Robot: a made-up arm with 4 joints. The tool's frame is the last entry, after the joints.
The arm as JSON. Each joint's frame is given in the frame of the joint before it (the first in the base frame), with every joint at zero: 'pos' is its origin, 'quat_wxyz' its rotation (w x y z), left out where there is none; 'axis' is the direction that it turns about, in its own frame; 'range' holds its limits. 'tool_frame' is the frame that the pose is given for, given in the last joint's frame.
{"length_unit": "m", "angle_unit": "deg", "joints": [
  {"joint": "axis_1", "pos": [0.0, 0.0, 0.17], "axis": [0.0, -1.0, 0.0], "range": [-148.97, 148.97]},
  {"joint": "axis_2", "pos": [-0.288, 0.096, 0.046], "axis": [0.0, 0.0, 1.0], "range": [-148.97, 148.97]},
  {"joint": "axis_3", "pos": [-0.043, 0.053, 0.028], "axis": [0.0, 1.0, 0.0], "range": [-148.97, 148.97]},
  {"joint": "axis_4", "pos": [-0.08, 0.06, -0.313], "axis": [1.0, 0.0, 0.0], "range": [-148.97, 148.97]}
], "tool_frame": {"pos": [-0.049, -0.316, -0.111]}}
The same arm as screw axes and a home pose.
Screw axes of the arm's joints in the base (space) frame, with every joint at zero. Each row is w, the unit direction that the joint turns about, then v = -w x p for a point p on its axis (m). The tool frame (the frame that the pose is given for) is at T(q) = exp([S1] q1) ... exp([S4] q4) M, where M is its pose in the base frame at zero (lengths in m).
S1 = (0, -1, 0, 0.1700, 0.0000, 0.0000)
S2 = (0, 0, 1, 0.0960, 0.2880, 0.0000)
S3 = (0, 1, 0, -0.2440, 0.0000, -0.3310)
S4 = (1, 0, 0, 0.0000, -0.0690, -0.2090)
M: xyz -0.4600 -0.1070 -0.1800 (m) rpy 0.0000 0.0000 0.0000 (rad, as in URDF)
Joint limits (rad, base to tool): -2.6000..2.6000 -2.6000..2.6000 -2.6000..2.6000 -2.6000..2.6000

